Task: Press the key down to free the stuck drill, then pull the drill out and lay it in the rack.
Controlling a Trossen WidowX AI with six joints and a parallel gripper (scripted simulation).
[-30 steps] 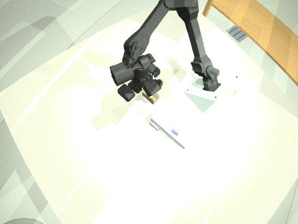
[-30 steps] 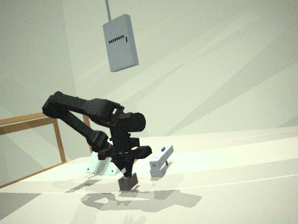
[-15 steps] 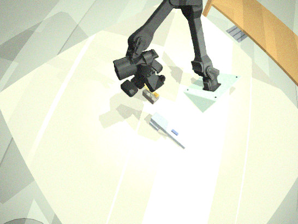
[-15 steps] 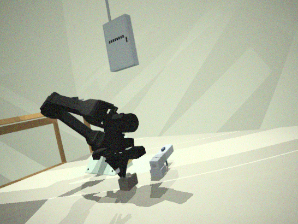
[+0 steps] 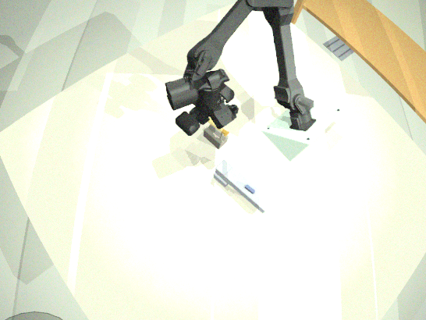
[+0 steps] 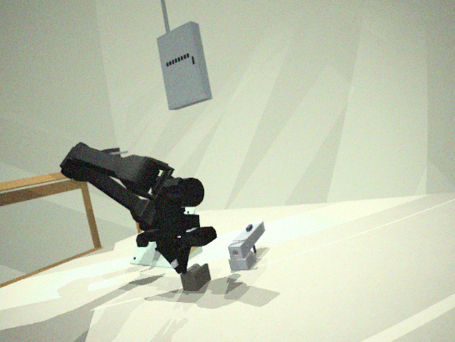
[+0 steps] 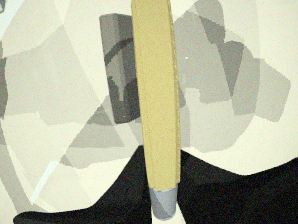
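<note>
Now: the dark grey rack 5 cm to the left of my gripper tip and 3 cm below it. The rest, counted from my gripper tip: housing block (22 cm to the left, 6 cm ahead); key (25 cm to the left, 6 cm ahead).
</note>
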